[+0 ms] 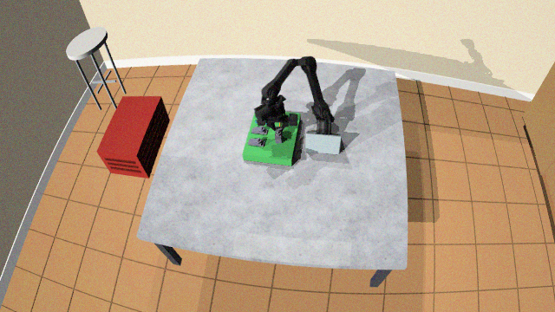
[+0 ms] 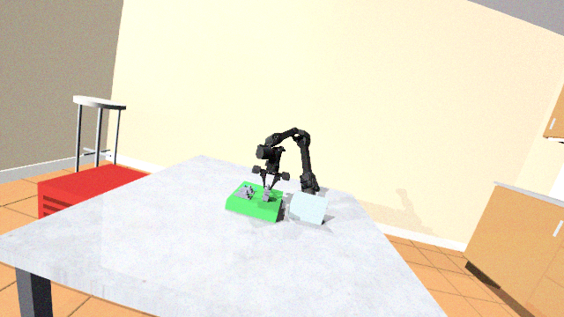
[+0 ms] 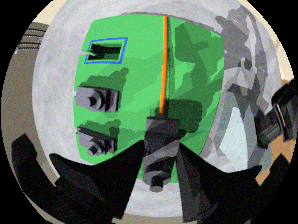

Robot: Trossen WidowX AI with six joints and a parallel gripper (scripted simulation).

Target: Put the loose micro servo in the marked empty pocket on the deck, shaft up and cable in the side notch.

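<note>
The green deck lies 2 cm to the right of my gripper tip and 8 cm below it.
</note>
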